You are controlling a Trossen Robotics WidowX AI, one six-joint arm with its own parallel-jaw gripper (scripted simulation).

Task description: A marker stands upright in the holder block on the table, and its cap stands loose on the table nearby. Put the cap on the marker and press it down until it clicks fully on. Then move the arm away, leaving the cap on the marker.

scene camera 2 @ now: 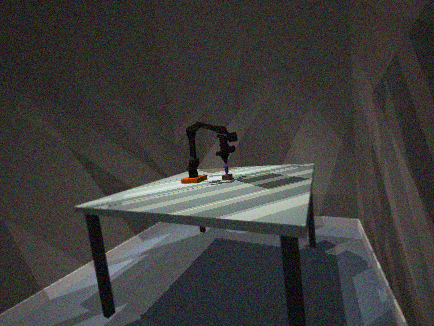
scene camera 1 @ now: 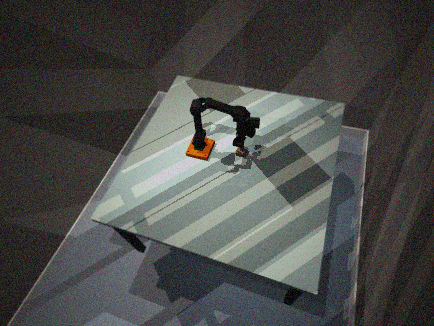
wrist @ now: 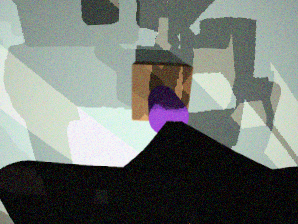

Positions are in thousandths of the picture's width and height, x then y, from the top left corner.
Scene:
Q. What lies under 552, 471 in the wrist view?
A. A marker cap.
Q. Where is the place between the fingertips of my gripper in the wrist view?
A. At 582, 574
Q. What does my gripper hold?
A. Nothing.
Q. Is my gripper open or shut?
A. Shut.

